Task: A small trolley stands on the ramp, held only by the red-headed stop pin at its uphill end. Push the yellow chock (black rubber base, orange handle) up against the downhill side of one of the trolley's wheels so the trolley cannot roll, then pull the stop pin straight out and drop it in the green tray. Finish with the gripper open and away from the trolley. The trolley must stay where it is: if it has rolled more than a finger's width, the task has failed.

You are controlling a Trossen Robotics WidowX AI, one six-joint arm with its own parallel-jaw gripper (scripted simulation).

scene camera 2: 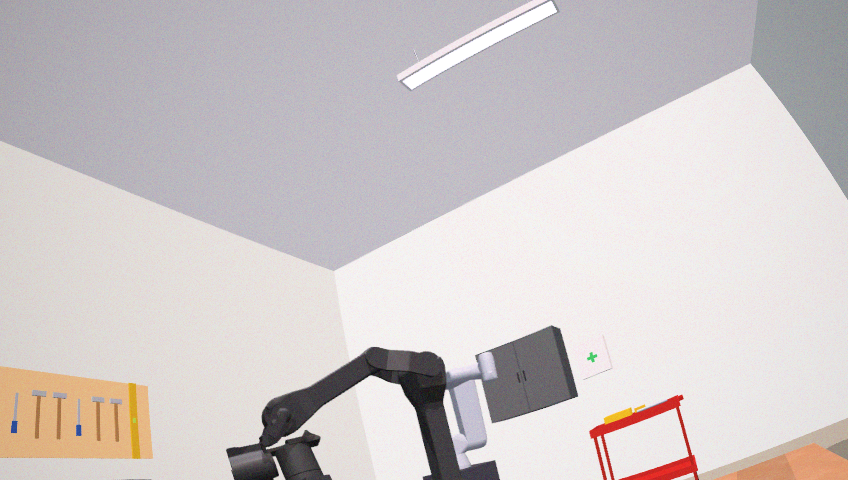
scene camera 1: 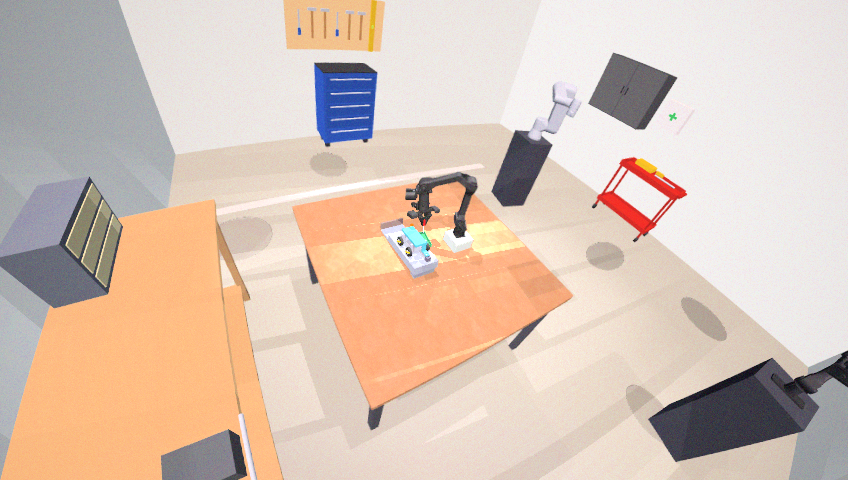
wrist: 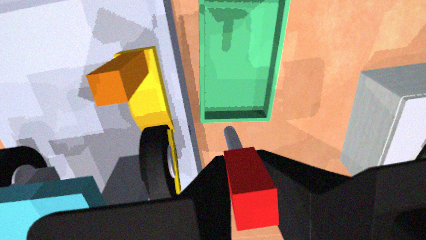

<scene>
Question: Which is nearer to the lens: the red-headed stop pin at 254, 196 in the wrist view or the black trolley wheel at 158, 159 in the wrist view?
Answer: The red-headed stop pin.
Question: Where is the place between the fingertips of the gripper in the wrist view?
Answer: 239, 162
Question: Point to a grey ramp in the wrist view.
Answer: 55, 112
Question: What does the gripper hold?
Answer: A red-headed stop pin.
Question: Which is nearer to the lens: the red-headed stop pin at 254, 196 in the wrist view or the yellow chock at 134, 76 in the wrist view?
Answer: The red-headed stop pin.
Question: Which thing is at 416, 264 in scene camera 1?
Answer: A grey ramp.
</scene>
